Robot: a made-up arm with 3 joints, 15 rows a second.
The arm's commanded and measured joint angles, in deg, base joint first. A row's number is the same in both.
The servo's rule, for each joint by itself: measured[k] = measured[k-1] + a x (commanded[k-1-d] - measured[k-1]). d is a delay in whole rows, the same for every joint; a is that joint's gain. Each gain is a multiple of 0.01, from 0.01 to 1. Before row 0 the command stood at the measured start. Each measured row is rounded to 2 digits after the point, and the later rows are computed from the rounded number. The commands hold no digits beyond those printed.
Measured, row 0:
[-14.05 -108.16 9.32]
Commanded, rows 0 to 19:
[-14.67 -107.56 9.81]
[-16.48 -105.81 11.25]
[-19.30 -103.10 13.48]
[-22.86 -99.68 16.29]
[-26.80 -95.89 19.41]
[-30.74 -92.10 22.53]
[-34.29 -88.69 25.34]
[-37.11 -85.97 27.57]
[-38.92 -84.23 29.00]
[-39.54 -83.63 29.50]
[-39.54 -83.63 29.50]
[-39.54 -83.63 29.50]
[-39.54 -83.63 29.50]
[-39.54 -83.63 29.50]
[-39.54 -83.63 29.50]
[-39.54 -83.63 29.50]
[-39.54 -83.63 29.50]
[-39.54 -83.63 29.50]
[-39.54 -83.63 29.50]
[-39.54 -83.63 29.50]
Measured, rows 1 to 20:
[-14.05 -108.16 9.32]
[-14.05 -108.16 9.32]
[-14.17 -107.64 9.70]
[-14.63 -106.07 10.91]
[-15.56 -103.52 12.91]
[-17.02 -100.22 15.55]
[-18.98 -96.50 18.56]
[-21.33 -92.72 21.66]
[-23.92 -89.25 24.53]
[-26.56 -86.43 26.90]
[-29.03 -84.54 28.54]
[-31.13 -83.76 29.29]
[-32.81 -83.65 29.45]
[-34.16 -83.63 29.49]
[-35.24 -83.63 29.50]
[-36.10 -83.63 29.50]
[-36.79 -83.63 29.50]
[-37.34 -83.63 29.50]
[-37.78 -83.63 29.50]
[-38.13 -83.63 29.50]
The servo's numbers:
d 2
a 0.20 0.86 0.78

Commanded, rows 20 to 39:
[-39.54 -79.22 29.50]
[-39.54 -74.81 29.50]
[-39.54 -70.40 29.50]
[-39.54 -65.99 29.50]
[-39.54 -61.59 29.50]
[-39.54 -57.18 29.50]
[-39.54 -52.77 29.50]
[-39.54 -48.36 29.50]
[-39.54 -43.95 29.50]
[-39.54 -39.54 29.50]
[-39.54 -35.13 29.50]
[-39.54 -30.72 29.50]
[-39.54 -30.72 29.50]
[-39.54 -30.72 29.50]
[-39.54 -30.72 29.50]
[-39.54 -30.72 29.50]
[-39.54 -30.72 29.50]
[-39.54 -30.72 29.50]
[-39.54 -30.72 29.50]
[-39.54 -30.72 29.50]
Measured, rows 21 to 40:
[-38.41 -83.63 29.50]
[-38.64 -83.63 29.50]
[-38.82 -79.84 29.50]
[-38.96 -75.51 29.50]
[-39.08 -71.12 29.50]
[-39.17 -66.71 29.50]
[-39.24 -62.31 29.50]
[-39.30 -57.90 29.50]
[-39.35 -53.49 29.50]
[-39.39 -49.08 29.50]
[-39.42 -44.67 29.50]
[-39.44 -40.26 29.50]
[-39.46 -35.85 29.50]
[-39.48 -31.44 29.50]
[-39.49 -30.82 29.50]
[-39.50 -30.73 29.50]
[-39.51 -30.72 29.50]
[-39.52 -30.72 29.50]
[-39.52 -30.72 29.50]
[-39.52 -30.72 29.50]

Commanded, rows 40 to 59:
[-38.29 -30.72 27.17]
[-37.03 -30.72 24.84]
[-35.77 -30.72 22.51]
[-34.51 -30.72 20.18]
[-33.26 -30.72 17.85]
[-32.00 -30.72 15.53]
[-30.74 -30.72 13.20]
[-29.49 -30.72 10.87]
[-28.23 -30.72 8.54]
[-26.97 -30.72 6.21]
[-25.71 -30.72 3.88]
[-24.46 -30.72 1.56]
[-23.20 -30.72 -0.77]
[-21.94 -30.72 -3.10]
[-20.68 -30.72 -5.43]
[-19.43 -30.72 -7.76]
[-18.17 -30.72 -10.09]
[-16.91 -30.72 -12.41]
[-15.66 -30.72 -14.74]
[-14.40 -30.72 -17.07]
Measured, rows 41 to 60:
[-39.52 -30.72 29.50]
[-39.52 -30.72 29.50]
[-39.27 -30.72 27.68]
[-38.82 -30.72 25.46]
[-38.21 -30.72 23.16]
[-37.47 -30.72 20.84]
[-36.63 -30.72 18.51]
[-35.70 -30.72 16.19]
[-34.71 -30.72 13.86]
[-33.67 -30.72 11.53]
[-32.58 -30.72 9.20]
[-31.46 -30.72 6.87]
[-30.31 -30.72 4.54]
[-29.14 -30.72 2.22]
[-27.95 -30.72 -0.11]
[-26.75 -30.72 -2.44]
[-25.54 -30.72 -4.77]
[-24.32 -30.72 -7.10]
[-23.09 -30.72 -9.43]
[-21.85 -30.72 -11.75]

